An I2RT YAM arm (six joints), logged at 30 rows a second.
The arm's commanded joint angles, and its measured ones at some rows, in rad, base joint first. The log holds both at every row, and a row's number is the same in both.
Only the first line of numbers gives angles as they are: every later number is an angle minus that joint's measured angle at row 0.
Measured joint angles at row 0:
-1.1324 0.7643 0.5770 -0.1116 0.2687 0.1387
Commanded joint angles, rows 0 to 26:
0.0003 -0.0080 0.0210 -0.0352 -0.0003 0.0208
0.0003 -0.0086 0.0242 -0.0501 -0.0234 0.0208
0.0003 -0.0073 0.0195 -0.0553 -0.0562 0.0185
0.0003 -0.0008 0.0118 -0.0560 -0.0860 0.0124
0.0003 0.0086 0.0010 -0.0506 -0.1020 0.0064
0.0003 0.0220 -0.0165 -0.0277 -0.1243 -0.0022
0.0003 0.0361 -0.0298 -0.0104 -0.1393 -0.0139
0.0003 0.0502 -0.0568 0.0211 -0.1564 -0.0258
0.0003 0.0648 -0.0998 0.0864 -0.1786 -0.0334
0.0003 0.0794 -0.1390 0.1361 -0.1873 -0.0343
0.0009 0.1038 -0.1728 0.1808 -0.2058 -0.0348
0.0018 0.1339 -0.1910 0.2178 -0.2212 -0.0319
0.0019 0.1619 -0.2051 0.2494 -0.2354 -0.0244
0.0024 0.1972 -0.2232 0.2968 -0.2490 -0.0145
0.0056 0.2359 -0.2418 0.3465 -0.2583 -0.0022
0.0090 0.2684 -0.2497 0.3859 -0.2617 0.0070
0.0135 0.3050 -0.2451 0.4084 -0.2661 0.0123
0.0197 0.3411 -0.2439 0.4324 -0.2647 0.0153
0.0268 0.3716 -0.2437 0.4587 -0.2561 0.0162
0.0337 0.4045 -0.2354 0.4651 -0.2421 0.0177
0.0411 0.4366 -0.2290 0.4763 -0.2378 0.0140
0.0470 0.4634 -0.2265 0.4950 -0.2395 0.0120
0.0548 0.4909 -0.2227 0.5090 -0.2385 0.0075
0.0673 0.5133 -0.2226 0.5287 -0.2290 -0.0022
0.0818 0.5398 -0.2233 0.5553 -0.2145 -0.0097
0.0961 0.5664 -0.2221 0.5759 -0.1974 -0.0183
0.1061 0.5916 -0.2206 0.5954 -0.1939 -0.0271
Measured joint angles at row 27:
0.0835 0.5485 -0.2308 0.4742 -0.2243 -0.0054
